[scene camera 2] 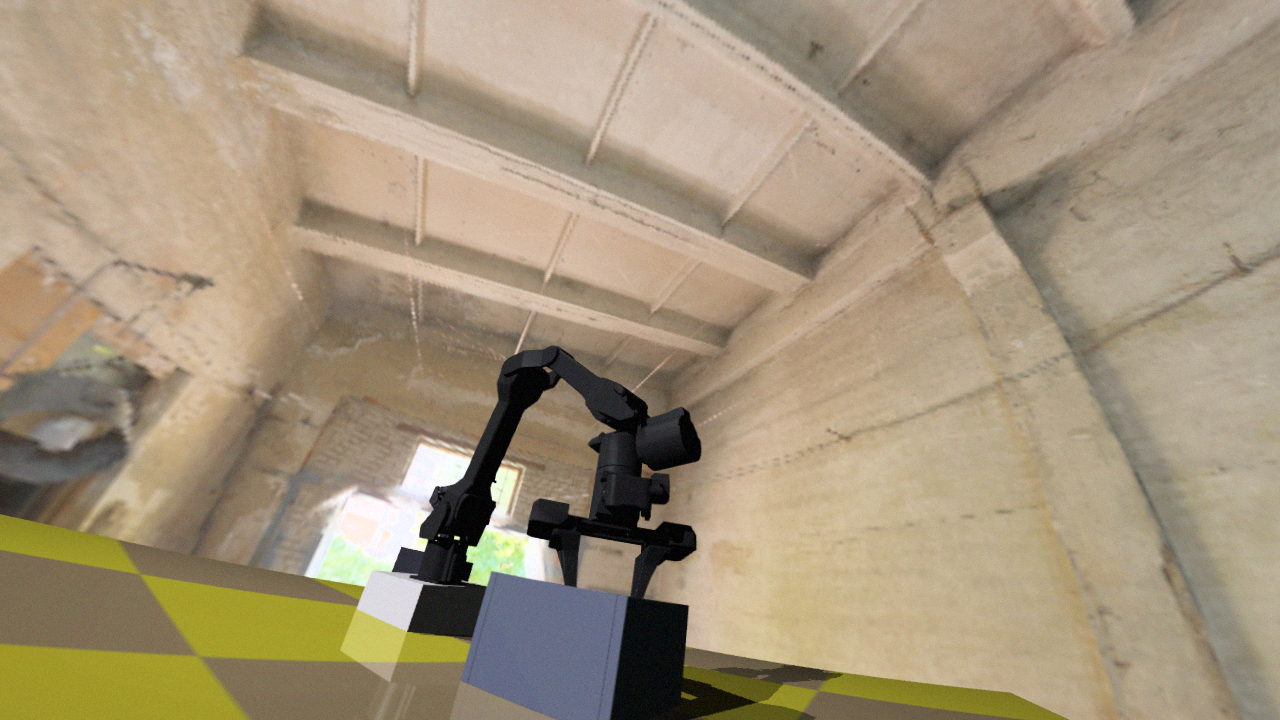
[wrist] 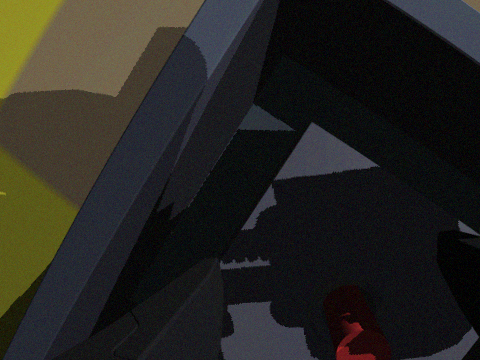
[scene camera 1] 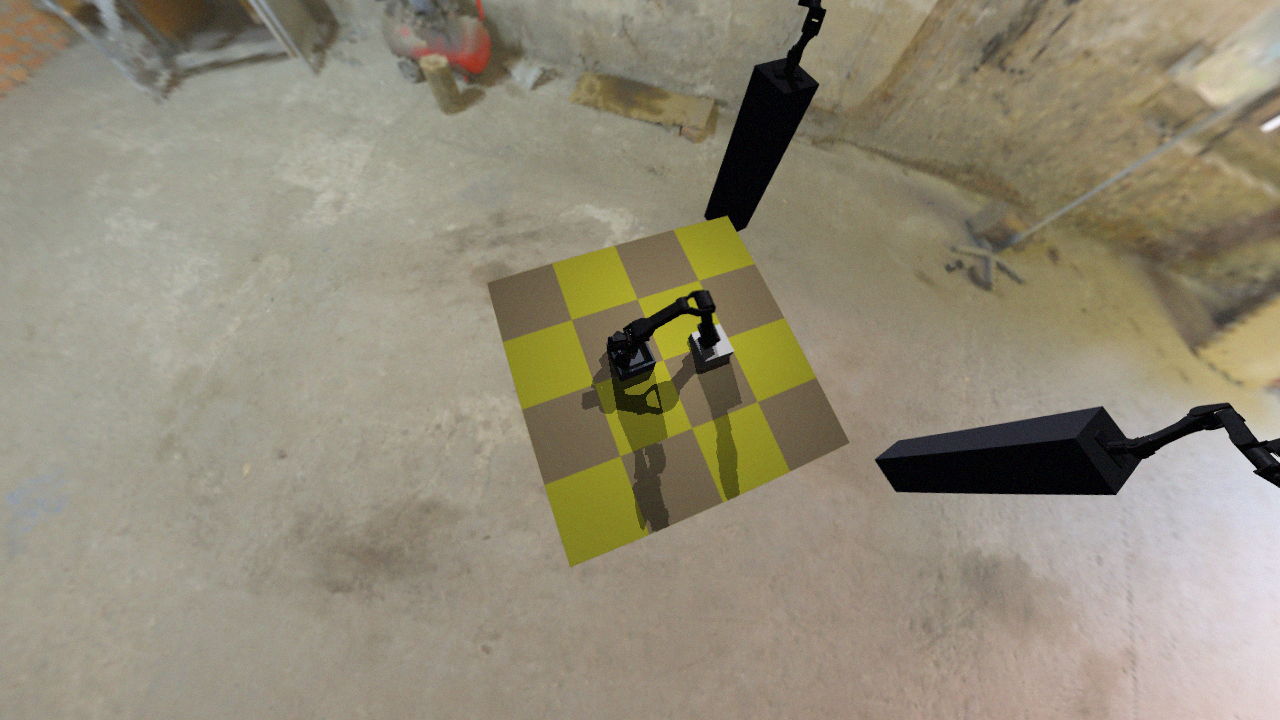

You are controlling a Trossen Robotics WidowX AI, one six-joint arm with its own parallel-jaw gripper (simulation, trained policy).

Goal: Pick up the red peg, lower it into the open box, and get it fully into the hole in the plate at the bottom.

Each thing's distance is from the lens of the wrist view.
box (wrist: 237, 90): 12 cm
grey plate (wrist: 327, 216): 12 cm
